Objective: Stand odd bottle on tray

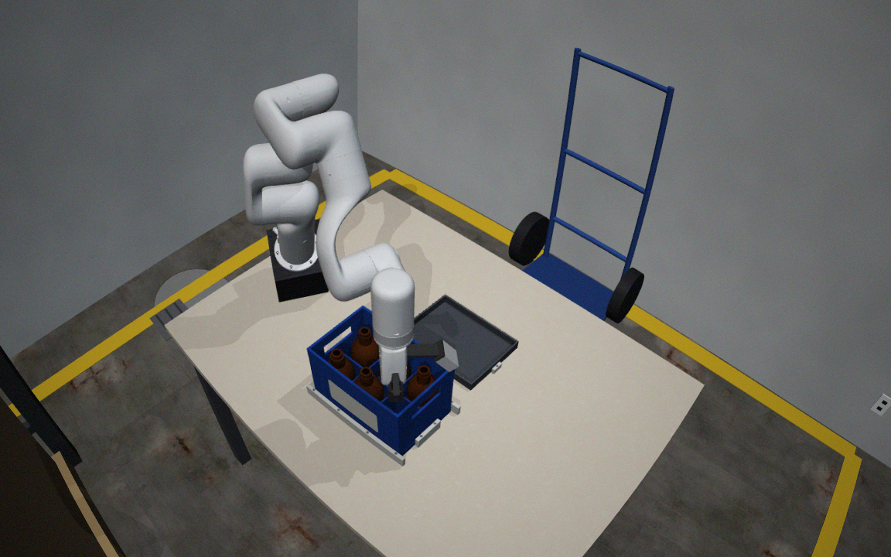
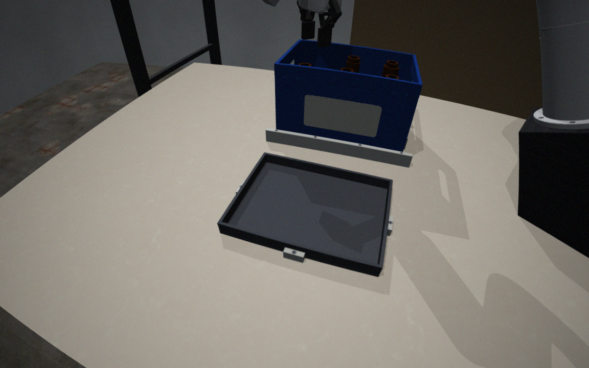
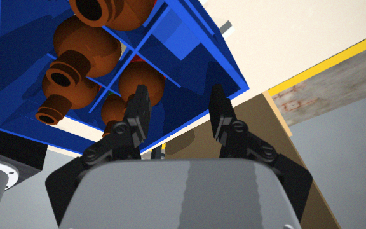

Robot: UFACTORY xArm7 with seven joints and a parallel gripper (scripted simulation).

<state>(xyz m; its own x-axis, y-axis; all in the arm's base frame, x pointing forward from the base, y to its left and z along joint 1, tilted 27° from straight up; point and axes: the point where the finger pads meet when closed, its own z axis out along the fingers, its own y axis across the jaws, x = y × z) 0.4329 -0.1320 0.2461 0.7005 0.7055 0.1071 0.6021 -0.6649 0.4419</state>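
The crate lies 8 cm behind my hand, 5 cm to the left of it and 12 cm below it. Also, from my hand: dark grey tray: 5 cm behind, 32 cm to the left, 19 cm below; glass bottle: 17 cm behind, 1 cm to the left, 11 cm below.
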